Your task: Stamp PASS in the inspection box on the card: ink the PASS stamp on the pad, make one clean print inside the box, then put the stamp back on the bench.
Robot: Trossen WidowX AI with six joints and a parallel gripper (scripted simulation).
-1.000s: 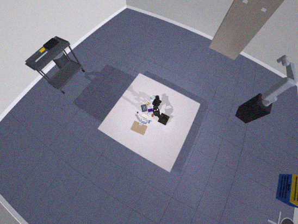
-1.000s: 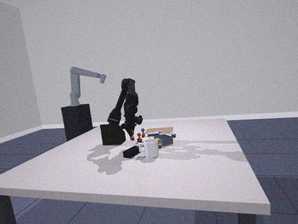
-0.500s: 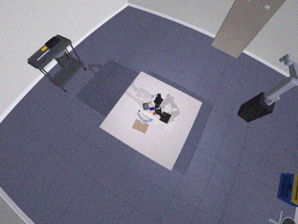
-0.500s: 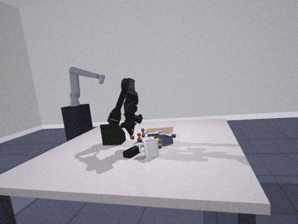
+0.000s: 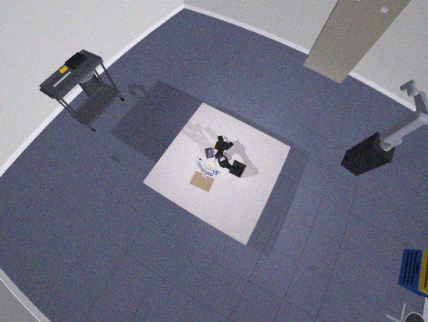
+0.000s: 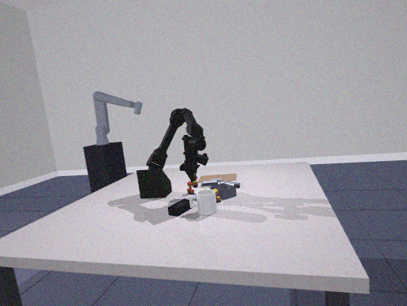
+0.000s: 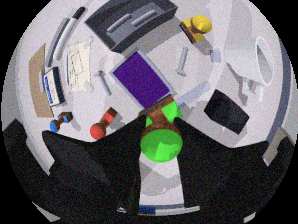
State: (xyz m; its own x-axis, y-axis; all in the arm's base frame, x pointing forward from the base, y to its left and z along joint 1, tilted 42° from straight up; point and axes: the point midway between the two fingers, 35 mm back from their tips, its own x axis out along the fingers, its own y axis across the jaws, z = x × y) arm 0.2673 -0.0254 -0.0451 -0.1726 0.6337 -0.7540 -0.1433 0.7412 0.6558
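Right now my gripper tip is 20 mm short of the purple ink pad, 30 mm to the right of it and 90 mm above it. From my gripper tip the other things lie so: yellow-knobbed stamp (120 mm ahead, 30 mm to the right, 70 mm below); then dark tray (120 mm ahead, 70 mm to the left, 80 mm below); then red-knobbed stamp (60 mm behind, 80 mm to the left, 70 mm below).
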